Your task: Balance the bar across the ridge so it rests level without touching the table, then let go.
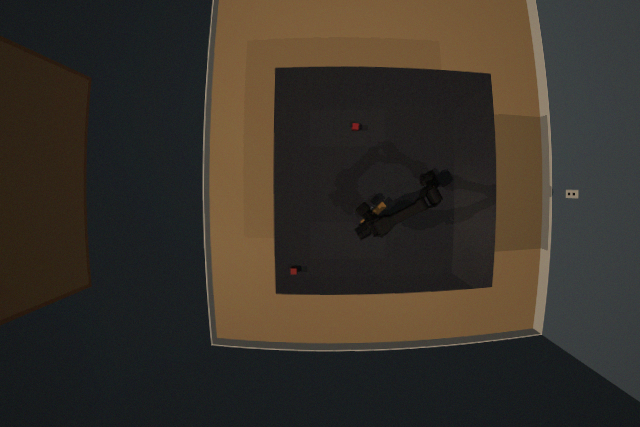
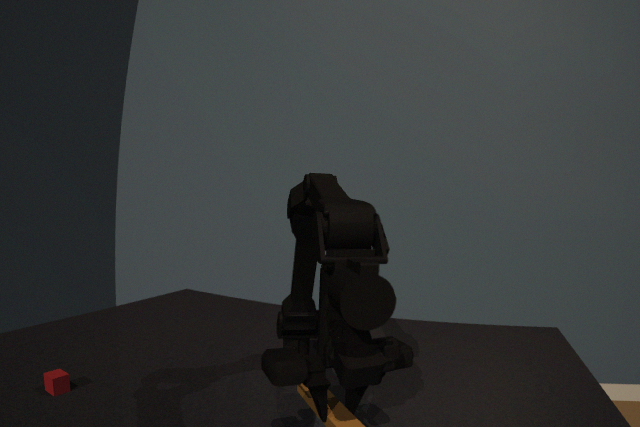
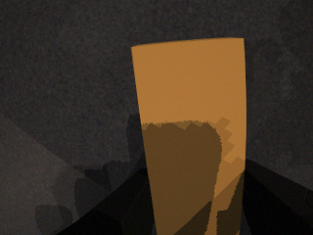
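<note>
My gripper tip is now 20 mm to the left of the orange bar and 20 mm past it.
</note>
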